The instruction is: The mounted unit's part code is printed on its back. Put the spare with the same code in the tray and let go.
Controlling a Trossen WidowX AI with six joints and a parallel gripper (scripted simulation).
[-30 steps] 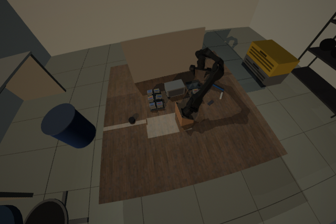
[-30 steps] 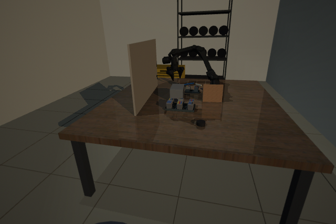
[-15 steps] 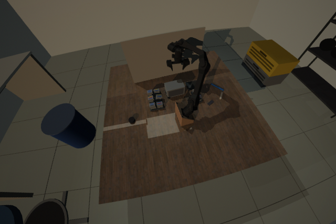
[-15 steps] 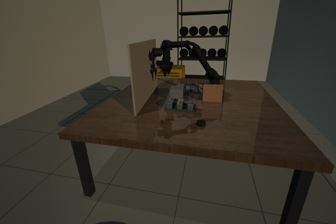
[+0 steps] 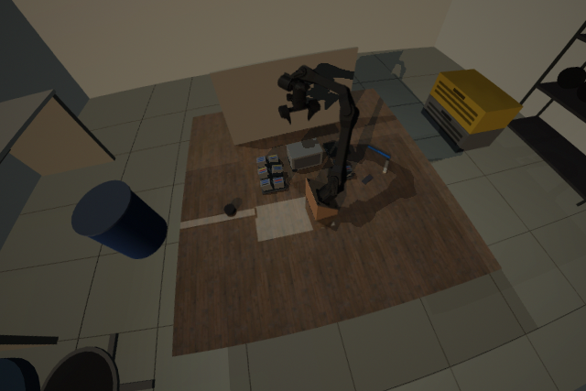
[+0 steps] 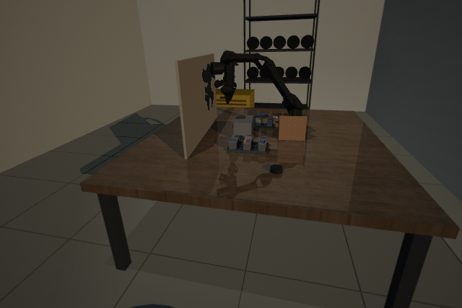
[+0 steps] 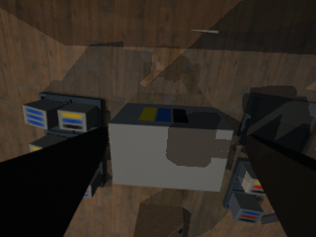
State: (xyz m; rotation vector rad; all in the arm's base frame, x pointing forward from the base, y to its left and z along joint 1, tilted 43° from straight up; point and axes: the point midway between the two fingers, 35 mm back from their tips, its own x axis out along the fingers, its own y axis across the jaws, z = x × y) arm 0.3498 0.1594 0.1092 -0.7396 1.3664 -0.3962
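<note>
Now: gripper tip 8 cm past the grey spare cube, 15 cm to the right of it and 16 cm above it. From my gripper tip the other things lie so: white panel (15 cm ahead, 3 cm to the left, 3 cm above); blue bar (9 cm behind, 42 cm to the right, 19 cm below); grey mounted unit (9 cm behind, 15 cm below).
</note>
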